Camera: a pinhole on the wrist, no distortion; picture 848 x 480 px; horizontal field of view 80.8 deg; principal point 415.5 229.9 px. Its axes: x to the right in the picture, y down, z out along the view. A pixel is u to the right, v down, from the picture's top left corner.
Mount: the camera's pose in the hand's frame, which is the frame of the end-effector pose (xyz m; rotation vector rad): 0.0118 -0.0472 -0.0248 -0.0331 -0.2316 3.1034
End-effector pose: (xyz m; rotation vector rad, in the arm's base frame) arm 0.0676 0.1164 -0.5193 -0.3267 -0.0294 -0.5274
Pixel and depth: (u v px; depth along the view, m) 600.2 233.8 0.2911
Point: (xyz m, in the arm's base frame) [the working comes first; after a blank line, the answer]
In the camera's frame: 0.1079 0.0023 0.2911

-0.0514 0.1759 -0.2570
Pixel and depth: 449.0 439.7 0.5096
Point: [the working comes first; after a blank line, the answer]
In the camera's frame: 0.0343 0.2146 0.5096

-0.1088 0.0046 -0.0009
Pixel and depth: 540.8 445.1 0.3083
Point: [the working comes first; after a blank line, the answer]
In the camera's frame: 0.0775 0.1332 0.3083

-0.0950 0.0543 -0.2162
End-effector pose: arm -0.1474 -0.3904 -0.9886 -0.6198 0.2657 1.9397
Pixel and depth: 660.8 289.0 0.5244
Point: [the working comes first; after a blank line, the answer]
In the camera's frame: 0.2582 0.0622 0.5244

-0.0471 -0.3008 -0.4306
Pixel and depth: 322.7 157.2 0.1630
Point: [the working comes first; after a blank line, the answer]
In the camera's frame: -0.0304 -0.0238 0.1630

-0.1593 -0.2759 -0.8867
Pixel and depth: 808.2 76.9 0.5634
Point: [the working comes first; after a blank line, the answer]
In the camera's frame: 0.4441 -0.1730 0.5634

-0.2165 -0.5122 -0.2963
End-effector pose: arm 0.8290 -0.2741 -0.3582 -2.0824 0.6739 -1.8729
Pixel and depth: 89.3 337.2 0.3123
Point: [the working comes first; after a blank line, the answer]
In the camera's frame: -0.2045 0.0673 0.3123

1.1426 -0.2662 -0.1362
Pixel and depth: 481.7 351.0 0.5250
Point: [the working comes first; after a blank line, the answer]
In the camera's frame: 0.0698 0.1276 0.5250

1.3321 -0.0769 -0.3650
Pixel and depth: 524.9 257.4 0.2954
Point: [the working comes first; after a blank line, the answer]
In the camera's frame: 0.0649 0.0163 0.2954

1.1021 -0.1834 -0.3949
